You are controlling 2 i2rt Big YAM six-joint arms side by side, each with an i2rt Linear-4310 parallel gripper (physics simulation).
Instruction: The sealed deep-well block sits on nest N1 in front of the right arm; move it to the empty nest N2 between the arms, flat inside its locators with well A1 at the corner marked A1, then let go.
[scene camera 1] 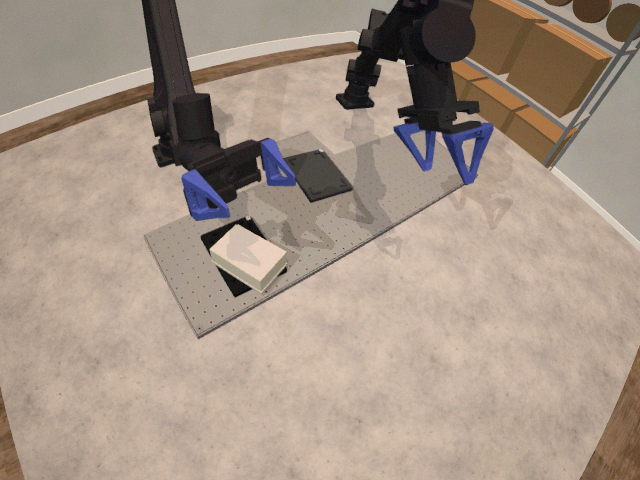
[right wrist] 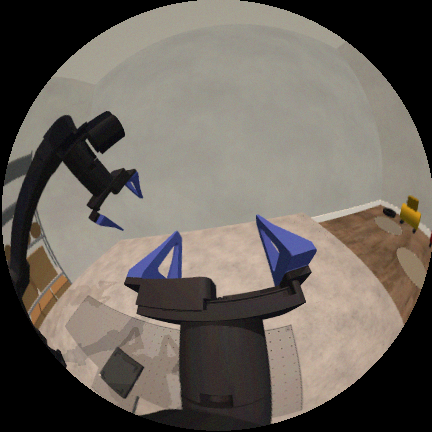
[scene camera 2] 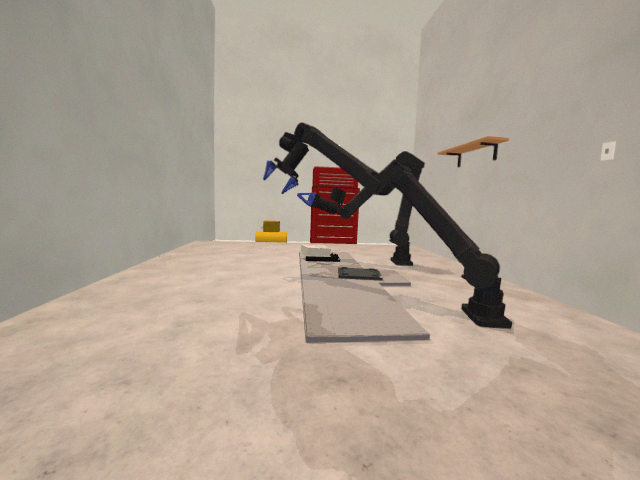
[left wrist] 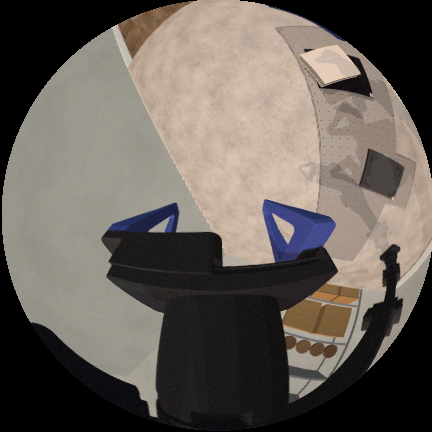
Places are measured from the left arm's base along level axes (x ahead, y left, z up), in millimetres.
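Pixels of known places: left gripper, fingertip midpoint: (scene camera 1: 446,176) (right wrist: 131,212) (scene camera 2: 272,186) (left wrist: 219,205); right gripper, fingertip midpoint: (scene camera 1: 263,195) (right wrist: 215,226) (scene camera 2: 297,194); left arm's base, link origin: (scene camera 1: 354,102) (scene camera 2: 484,317) (left wrist: 389,251); right arm's base, link origin: (scene camera 2: 401,262).
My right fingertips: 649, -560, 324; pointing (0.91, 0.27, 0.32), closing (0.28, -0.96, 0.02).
Ahead of a thing's pixels: the offset from my right fingertips to its top centre, as dx, dy, dz. Level surfaces: height alone.
The cream sealed block @(-98, +9, -245) (scene camera 1: 248,253) (scene camera 2: 315,251) (left wrist: 330,64) sits on black nest N1 @(-132, +5, -289) (scene camera 1: 236,289) (scene camera 2: 323,258) (left wrist: 364,84), turned askew to it, with corners overhanging; it looks slightly tilted. It does not show in the right wrist view. Dark nest N2 @(-311, +257, -293) (scene camera 1: 319,175) (scene camera 2: 359,272) (left wrist: 382,173) (right wrist: 121,372) is empty, with a small white mark at its back corner in scene camera 1. My right gripper (scene camera 1: 261,198) (right wrist: 215,226) is open and empty, raised behind the block in scene camera 1. My left gripper (scene camera 1: 447,175) (scene camera 2: 273,186) (left wrist: 219,205) (right wrist: 131,212) is open and empty, held high.
The grey perforated plate @(dz -311) (scene camera 1: 175,258) (scene camera 2: 361,315) carries both nests. Cardboard boxes (scene camera 1: 558,67) stand on a rack at the right of scene camera 1. A red cabinet (scene camera 2: 334,227) and a wall shelf (scene camera 2: 473,146) show in scene camera 2.
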